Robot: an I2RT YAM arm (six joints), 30 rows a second.
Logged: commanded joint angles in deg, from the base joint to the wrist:
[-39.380, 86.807, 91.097, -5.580, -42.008, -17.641]
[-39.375, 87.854, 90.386, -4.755, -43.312, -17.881]
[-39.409, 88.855, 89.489, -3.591, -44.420, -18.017]
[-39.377, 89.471, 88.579, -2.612, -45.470, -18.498]
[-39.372, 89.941, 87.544, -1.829, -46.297, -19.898]
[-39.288, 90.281, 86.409, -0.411, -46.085, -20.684]
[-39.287, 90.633, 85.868, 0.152, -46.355, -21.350]
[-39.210, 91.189, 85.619, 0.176, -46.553, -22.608]
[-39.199, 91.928, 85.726, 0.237, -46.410, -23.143]
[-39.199, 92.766, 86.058, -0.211, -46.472, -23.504]
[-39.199, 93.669, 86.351, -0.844, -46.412, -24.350]
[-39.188, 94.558, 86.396, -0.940, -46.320, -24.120]
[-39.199, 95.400, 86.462, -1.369, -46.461, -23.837]
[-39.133, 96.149, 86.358, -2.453, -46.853, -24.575]
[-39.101, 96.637, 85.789, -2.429, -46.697, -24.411]
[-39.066, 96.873, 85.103, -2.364, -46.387, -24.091]
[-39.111, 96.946, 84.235, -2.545, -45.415, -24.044]
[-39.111, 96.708, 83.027, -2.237, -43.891, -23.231]
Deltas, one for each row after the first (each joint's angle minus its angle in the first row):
[0.005, 1.047, -0.711, 0.825, -1.304, -0.240]
[-0.029, 2.048, -1.608, 1.989, -2.412, -0.376]
[0.003, 2.664, -2.518, 2.968, -3.462, -0.857]
[0.008, 3.134, -3.553, 3.751, -4.289, -2.257]
[0.092, 3.474, -4.688, 5.169, -4.077, -3.043]
[0.093, 3.826, -5.229, 5.732, -4.347, -3.709]
[0.170, 4.382, -5.478, 5.756, -4.545, -4.967]
[0.181, 5.121, -5.371, 5.817, -4.402, -5.502]
[0.181, 5.959, -5.039, 5.369, -4.464, -5.863]
[0.181, 6.862, -4.746, 4.736, -4.404, -6.709]
[0.192, 7.751, -4.701, 4.640, -4.312, -6.479]
[0.181, 8.593, -4.635, 4.211, -4.453, -6.196]
[0.247, 9.342, -4.739, 3.127, -4.845, -6.934]
[0.279, 9.830, -5.308, 3.151, -4.689, -6.770]
[0.314, 10.066, -5.994, 3.216, -4.379, -6.450]
[0.269, 10.139, -6.862, 3.035, -3.407, -6.403]
[0.269, 9.901, -8.070, 3.343, -1.883, -5.590]

